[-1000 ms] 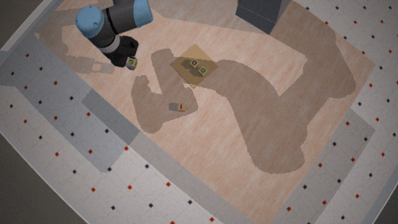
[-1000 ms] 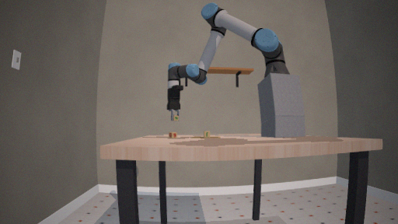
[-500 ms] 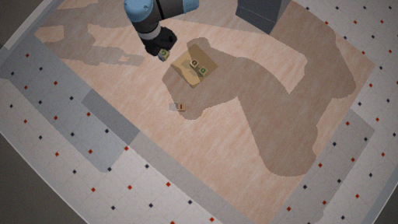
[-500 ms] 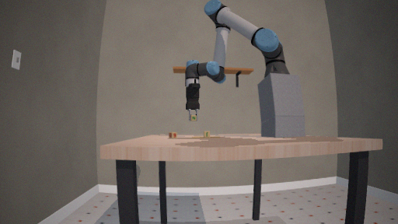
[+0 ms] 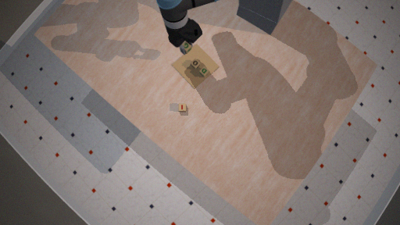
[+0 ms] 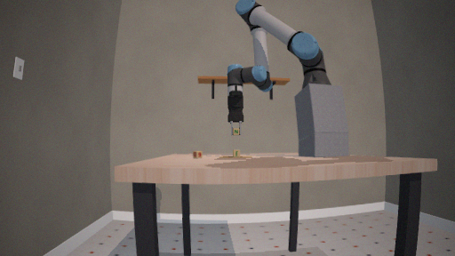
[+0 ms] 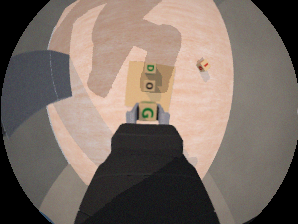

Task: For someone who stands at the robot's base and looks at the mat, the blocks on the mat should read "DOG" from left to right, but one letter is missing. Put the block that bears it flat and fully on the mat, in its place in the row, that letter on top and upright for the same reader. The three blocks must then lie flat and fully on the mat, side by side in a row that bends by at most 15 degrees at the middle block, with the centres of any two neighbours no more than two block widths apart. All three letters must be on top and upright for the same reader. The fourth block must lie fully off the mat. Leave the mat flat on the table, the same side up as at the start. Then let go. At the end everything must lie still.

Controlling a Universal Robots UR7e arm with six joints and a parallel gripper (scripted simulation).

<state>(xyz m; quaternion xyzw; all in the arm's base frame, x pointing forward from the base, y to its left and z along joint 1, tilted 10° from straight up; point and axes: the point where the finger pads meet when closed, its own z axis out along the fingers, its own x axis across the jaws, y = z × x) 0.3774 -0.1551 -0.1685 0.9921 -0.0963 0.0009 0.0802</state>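
The mat lies 120 mm below my hand, 40 mm to the left of it and 10 mm ahead of it.
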